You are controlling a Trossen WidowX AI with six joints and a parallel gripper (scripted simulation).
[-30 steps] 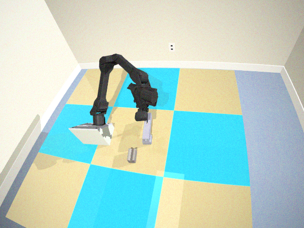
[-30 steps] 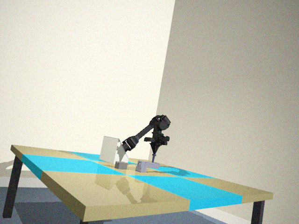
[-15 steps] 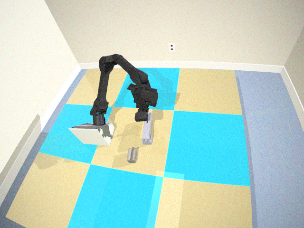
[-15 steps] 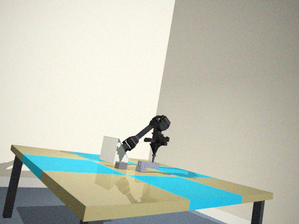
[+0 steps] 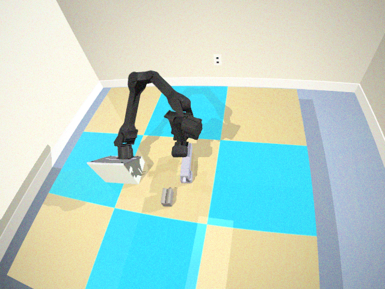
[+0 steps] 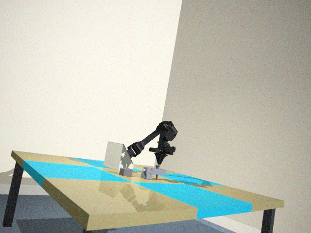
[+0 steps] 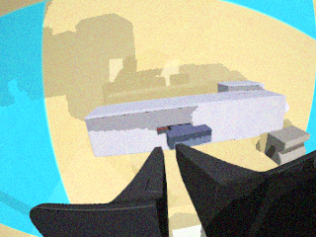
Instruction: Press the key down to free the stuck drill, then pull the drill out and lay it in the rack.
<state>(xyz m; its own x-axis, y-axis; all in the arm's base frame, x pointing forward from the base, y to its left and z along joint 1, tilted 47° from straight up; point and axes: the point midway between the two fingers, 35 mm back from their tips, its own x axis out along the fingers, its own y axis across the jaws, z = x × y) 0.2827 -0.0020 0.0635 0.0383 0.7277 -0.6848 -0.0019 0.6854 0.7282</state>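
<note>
Right now the dark blue key is 4 cm below my gripper tip and 1 cm to the right of it. From my gripper tip the other things lie so: lavender grey block: 5 cm below, 4 cm to the right; then drill: 8 cm to the right, 4 cm below; then grey rack: 21 cm to the right, 7 cm below, 7 cm behind.
</note>
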